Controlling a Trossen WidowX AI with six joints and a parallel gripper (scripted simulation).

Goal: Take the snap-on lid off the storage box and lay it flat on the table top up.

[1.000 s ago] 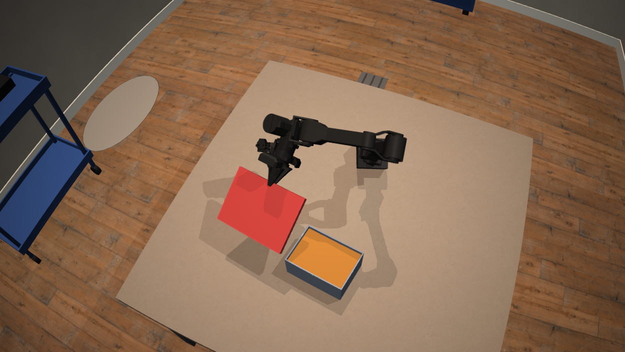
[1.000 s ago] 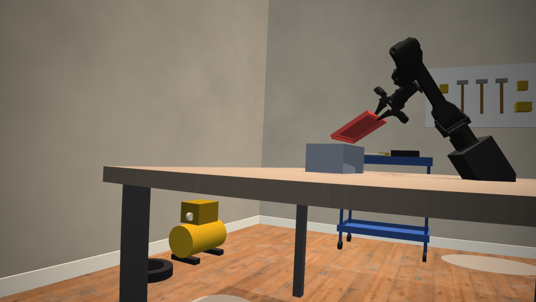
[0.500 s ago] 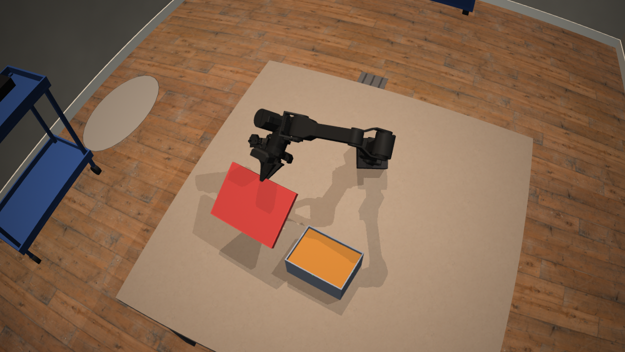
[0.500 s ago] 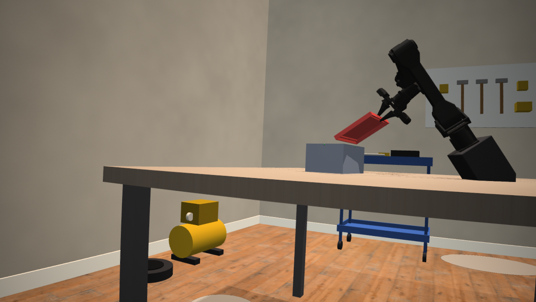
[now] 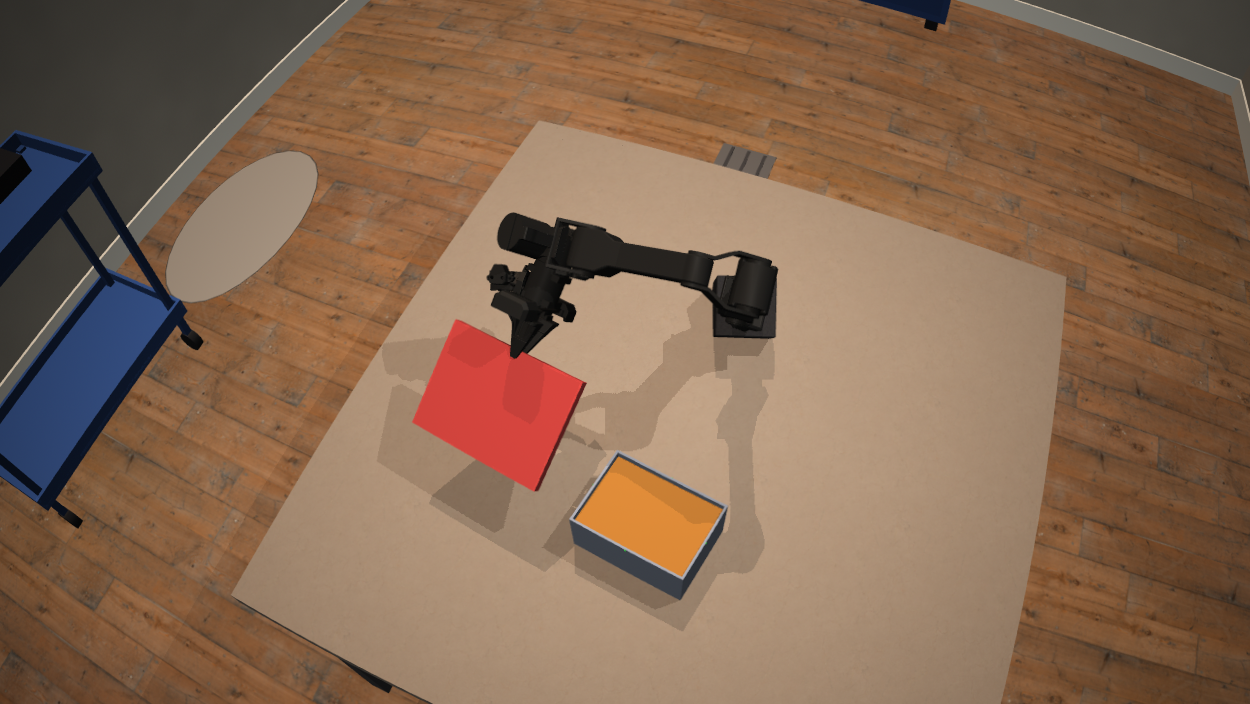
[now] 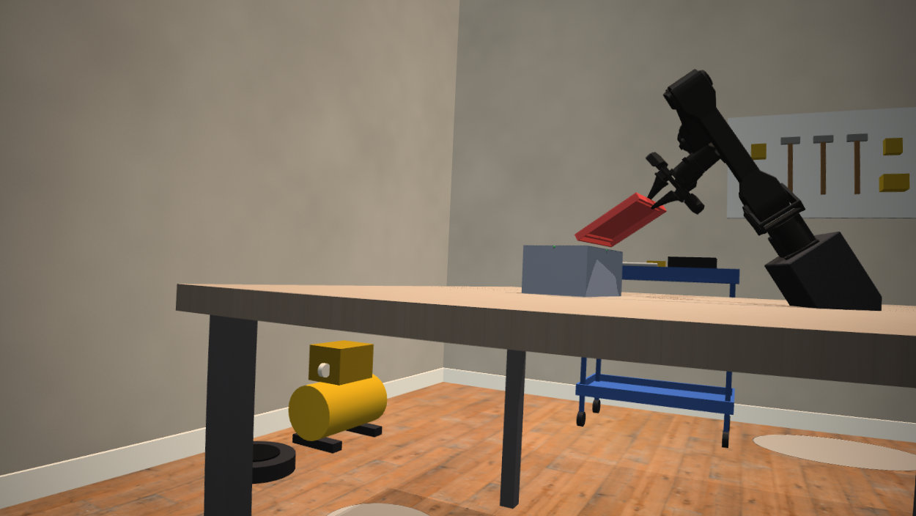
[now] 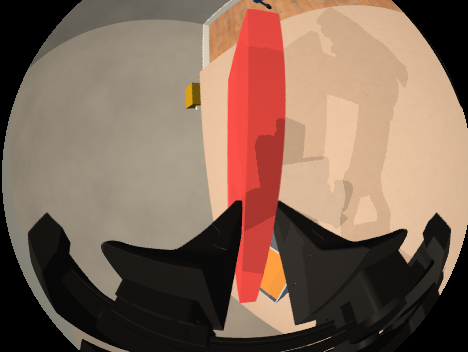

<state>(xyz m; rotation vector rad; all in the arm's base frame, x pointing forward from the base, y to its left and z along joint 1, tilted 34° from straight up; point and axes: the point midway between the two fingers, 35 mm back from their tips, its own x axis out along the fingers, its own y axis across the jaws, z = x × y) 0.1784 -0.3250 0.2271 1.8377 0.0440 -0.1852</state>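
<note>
Right now the red lid is 100 mm ahead of my hand, 10 mm to the right of it and 60 mm below it. From my hand the other things lie so: storage box (130 mm ahead, 270 mm to the left, 200 mm below).
</note>
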